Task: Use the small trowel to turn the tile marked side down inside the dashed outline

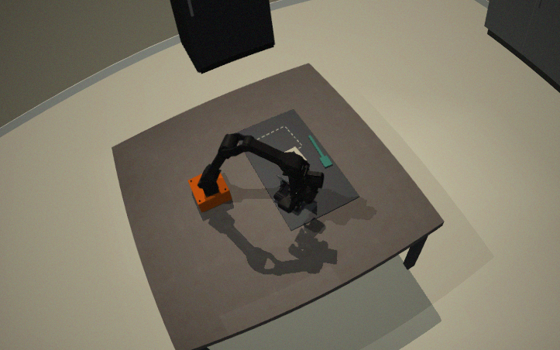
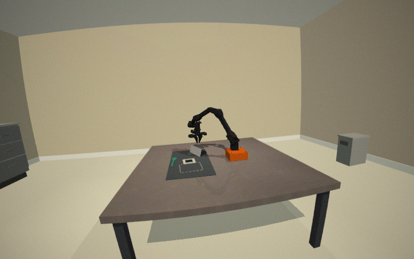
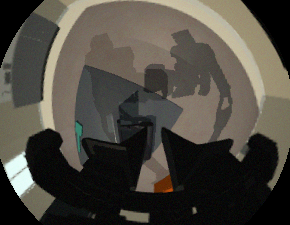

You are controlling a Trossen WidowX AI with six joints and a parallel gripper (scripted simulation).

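My gripper tip is 10 mm short of the small trowel, 70 mm to the right of it and 60 mm above it. Round my gripper tip: tile: 100 mm ahead, 290 mm to the left, 80 mm below; teal trowel: 230 mm ahead, 260 mm to the left, 80 mm below.
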